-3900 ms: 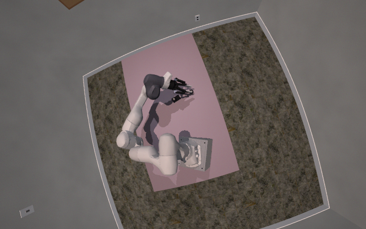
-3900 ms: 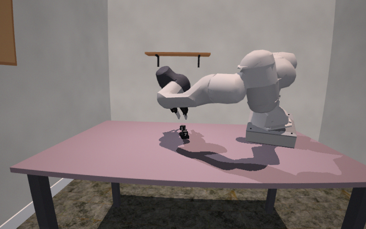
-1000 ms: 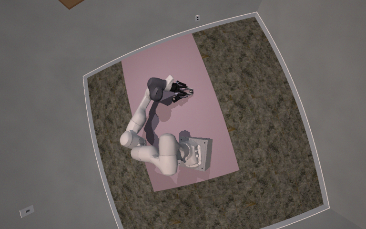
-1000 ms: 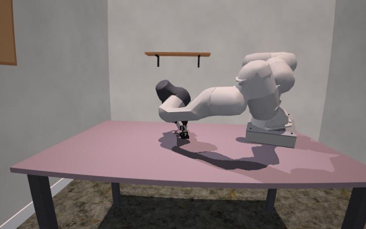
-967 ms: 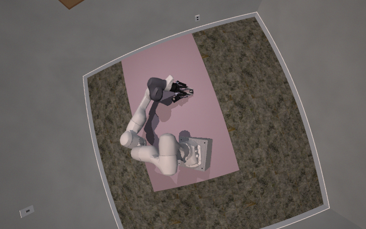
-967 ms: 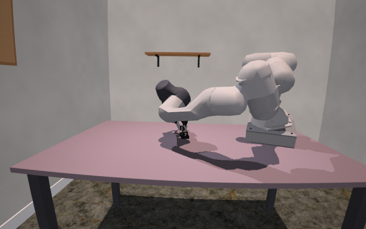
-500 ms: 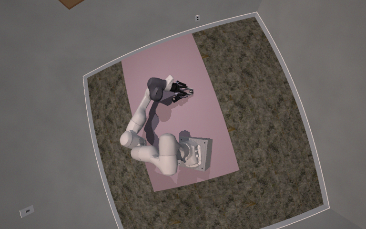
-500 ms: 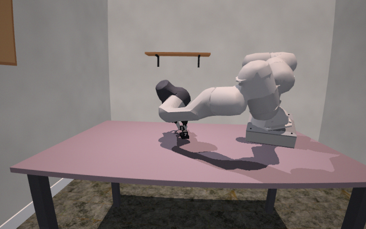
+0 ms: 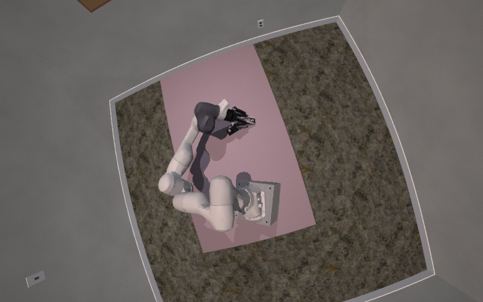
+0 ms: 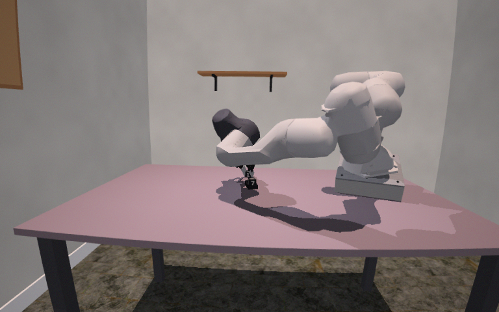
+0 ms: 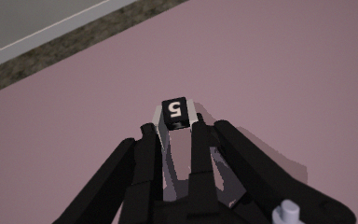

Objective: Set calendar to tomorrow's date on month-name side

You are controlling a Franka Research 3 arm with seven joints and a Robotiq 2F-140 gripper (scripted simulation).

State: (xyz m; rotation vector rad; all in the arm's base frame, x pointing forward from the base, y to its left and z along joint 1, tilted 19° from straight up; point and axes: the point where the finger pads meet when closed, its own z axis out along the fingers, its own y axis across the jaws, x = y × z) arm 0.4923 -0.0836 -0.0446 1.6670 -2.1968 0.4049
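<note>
Now: hand 3 cm past the black calendar tray, 13 cm to the right of it and 3 cm above it. From my hand the other things lie so: black digit cube 2 cm to the right, 2 cm below.
</note>
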